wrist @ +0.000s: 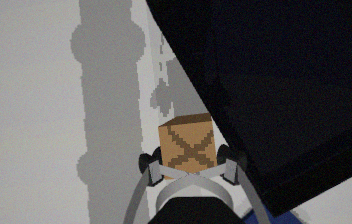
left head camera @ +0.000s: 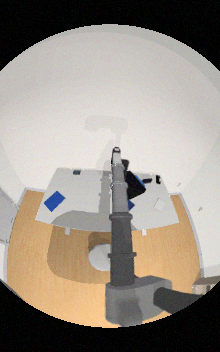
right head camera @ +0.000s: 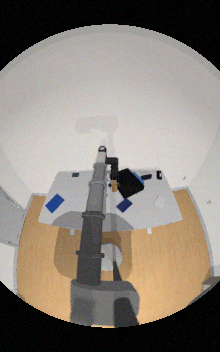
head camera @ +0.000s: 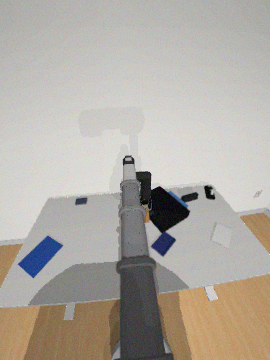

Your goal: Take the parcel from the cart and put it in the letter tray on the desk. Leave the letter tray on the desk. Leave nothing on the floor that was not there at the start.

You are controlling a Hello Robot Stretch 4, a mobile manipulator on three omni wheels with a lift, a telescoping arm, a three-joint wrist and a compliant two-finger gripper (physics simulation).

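Frame: origin at the robot's base, x down, y right, z back, level; millimetres.
Seen in the pictures: gripper, fingertip midpoint: (wrist: 193,157) (right head camera: 113,186); robot's base, origin of the base link: (left head camera: 103,256) (right head camera: 107,255).
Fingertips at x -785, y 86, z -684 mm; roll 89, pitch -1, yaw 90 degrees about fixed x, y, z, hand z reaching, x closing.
Observation:
Offsets run from my fingertips to a thing's top centre. "pt": to the spot under its first point. Level surfaces: height alone.
The parcel @(dx -53, dy +1, dz -21 mm) (head camera: 147,214) (right head camera: 114,186) (wrist: 190,145) is a small tan box with a brown cross. My gripper (wrist: 193,157) is shut on it, with a fingertip on each side. In the wrist view the parcel is just left of the letter tray's slanting edge, not over the tray's inside. The letter tray @(dx +29, dy +138, dz -116 mm) (head camera: 169,209) (left head camera: 134,185) (right head camera: 129,183) (wrist: 280,90) is black and lies on the grey desk @(dx +92 mm) (head camera: 90,235) (wrist: 40,100). My arm hides part of the desk in the head views. The cart does not show in these views.
A blue rectangle @(pt dx +85, dy -645, dz +192 mm) (head camera: 41,256) lies at the desk's left. A navy item @(dx +81, dy +98, dz +163 mm) (head camera: 164,243) lies in front of the tray, a light blue one @(dx +62, dy +279, dz -182 mm) (head camera: 178,200) behind it. A white square @(pt dx +83, dy +482, dz +154 mm) (head camera: 221,235) and two black items @(dx +38, dy +394, dz -192 mm) (head camera: 190,197) @(dx +23, dy +608, dz -253 mm) (head camera: 210,192) lie at right. A wall stands behind.

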